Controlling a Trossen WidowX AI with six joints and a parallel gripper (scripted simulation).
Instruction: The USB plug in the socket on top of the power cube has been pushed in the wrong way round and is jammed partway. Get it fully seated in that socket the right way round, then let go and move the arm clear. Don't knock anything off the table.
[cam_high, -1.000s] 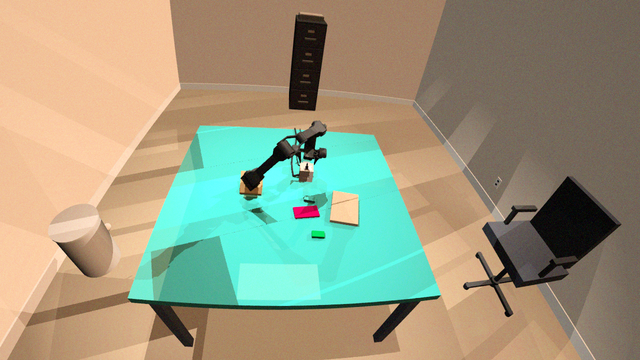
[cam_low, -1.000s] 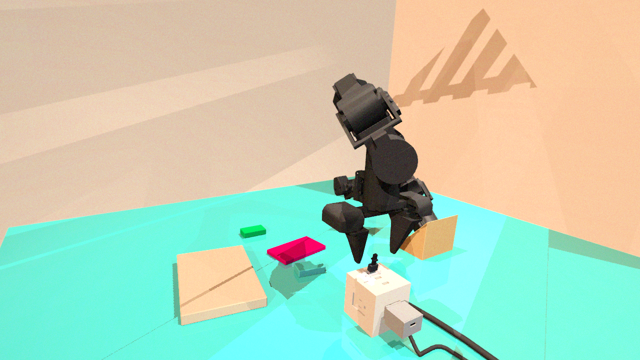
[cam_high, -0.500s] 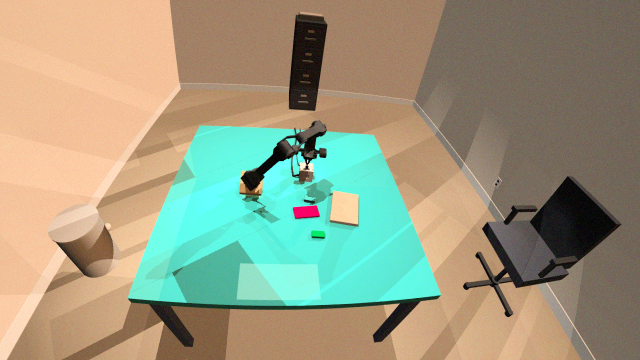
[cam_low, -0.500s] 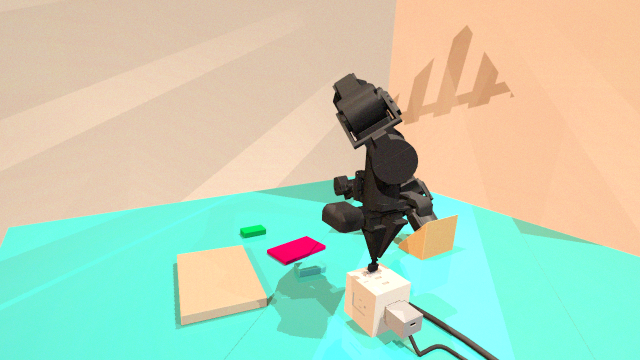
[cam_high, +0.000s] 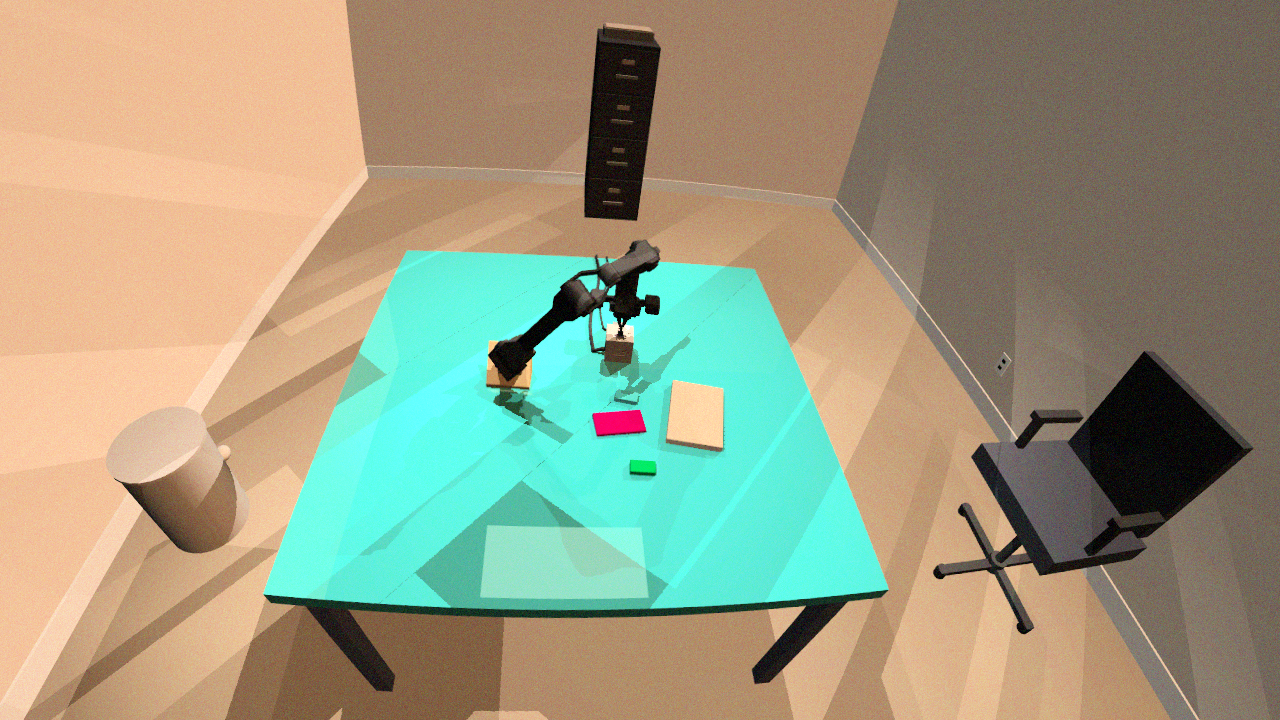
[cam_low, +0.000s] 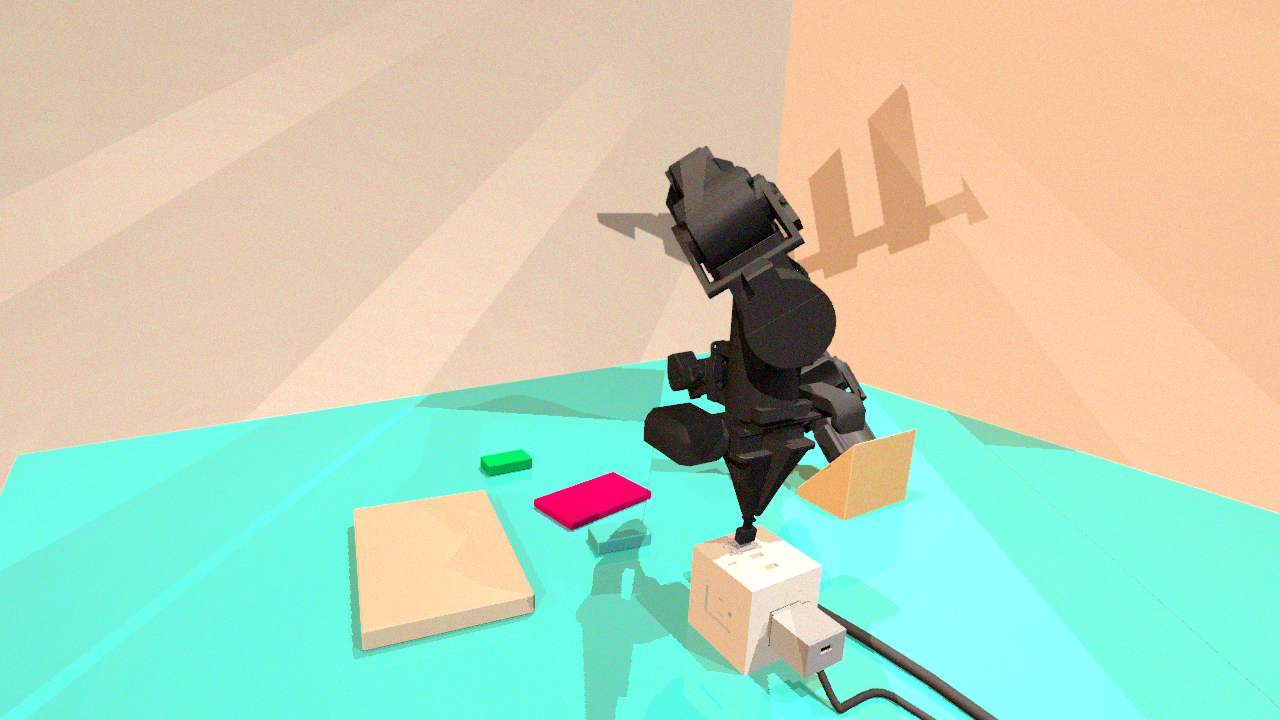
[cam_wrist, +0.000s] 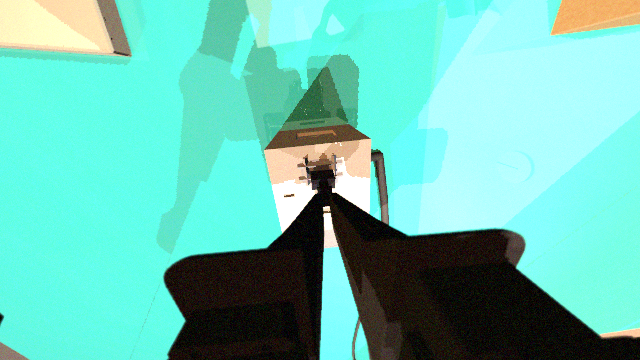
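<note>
Now: the USB socket 1 cm to the right of my gripper tip and 4 cm below it. From my gripper tip the other things lie so: dark USB plug (2 cm below); then magenta block (26 cm to the right, 10 cm below); then small teal block (2 cm ahead, 17 cm to the right, 10 cm below).
</note>
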